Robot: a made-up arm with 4 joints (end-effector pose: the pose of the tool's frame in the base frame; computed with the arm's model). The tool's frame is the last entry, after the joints.
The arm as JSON. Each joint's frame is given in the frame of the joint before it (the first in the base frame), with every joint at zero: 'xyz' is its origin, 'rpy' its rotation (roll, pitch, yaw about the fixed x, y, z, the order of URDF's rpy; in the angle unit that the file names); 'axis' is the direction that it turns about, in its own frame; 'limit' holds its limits. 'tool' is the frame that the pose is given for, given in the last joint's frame.
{
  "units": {
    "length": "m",
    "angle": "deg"
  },
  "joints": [
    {
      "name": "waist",
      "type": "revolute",
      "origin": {
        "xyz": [
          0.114,
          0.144,
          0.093
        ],
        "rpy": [
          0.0,
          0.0,
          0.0
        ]
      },
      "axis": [
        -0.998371,
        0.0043,
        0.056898
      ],
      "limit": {
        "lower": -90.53,
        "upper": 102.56
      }
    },
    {
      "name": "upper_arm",
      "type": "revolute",
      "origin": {
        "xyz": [
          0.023,
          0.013,
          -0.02
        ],
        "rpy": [
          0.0,
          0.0,
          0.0
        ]
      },
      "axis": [
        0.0,
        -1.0,
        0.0
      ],
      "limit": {
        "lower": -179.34,
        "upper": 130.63
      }
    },
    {
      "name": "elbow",
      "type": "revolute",
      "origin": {
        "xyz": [
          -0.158,
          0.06,
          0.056
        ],
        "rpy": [
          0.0,
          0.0,
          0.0
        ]
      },
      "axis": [
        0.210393,
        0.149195,
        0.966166
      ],
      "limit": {
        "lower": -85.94,
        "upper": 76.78
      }
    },
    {
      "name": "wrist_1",
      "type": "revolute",
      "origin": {
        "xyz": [
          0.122,
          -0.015,
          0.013
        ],
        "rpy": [
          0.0,
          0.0,
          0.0
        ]
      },
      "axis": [
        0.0,
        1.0,
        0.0
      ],
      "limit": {
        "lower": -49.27,
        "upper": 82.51
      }
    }
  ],
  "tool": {
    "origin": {
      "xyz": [
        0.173,
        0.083,
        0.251
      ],
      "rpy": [
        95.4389,
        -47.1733,
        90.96
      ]
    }
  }
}
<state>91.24 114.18 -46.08 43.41</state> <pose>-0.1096 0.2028 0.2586 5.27 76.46 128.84</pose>
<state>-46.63 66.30 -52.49 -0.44</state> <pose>-0.1753 -0.0132 0.1932 64.60 -85.63 88.40</pose>
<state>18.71 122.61 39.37 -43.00</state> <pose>-0.1288 0.1780 -0.2363 -107.29 42.85 120.59</pose>
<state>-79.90 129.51 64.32 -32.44</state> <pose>-0.0795 0.5030 0.2300 -39.66 -18.94 101.02</pose>
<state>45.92 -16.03 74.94 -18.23</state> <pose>0.1564 0.5815 0.1510 -96.13 -104.98 -72.27</pose>
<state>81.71 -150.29 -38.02 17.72</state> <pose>0.1609 -0.2150 0.0933 66.49 -11.24 -106.23</pose>
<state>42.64 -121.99 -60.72 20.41</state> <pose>0.3695 -0.1348 -0.0006 75.24 30.92 -81.44</pose>
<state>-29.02 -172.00 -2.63 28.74</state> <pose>-0.0639 0.3839 -0.0723 -60.21 -51.27 100.04</pose>
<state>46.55 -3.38 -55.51 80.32</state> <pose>0.2820 -0.0111 0.2491 118.41 -3.51 12.87</pose>
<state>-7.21 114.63 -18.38 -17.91</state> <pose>-0.2179 0.2582 -0.0211 -37.73 -42.01 121.25</pose>
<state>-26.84 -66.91 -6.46 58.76</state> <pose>0.3013 0.3354 -0.0874 -127.59 -53.85 33.87</pose>
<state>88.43 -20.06 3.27 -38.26</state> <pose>0.1849 0.5024 -0.0446 30.94 100.23 50.17</pose>
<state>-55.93 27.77 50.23 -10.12</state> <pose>-0.0104 0.0642 0.4831 -45.87 -3.44 -156.46</pose>
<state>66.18 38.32 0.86 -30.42</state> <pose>-0.1206 0.4315 0.0786 -5.05 89.67 104.57</pose>
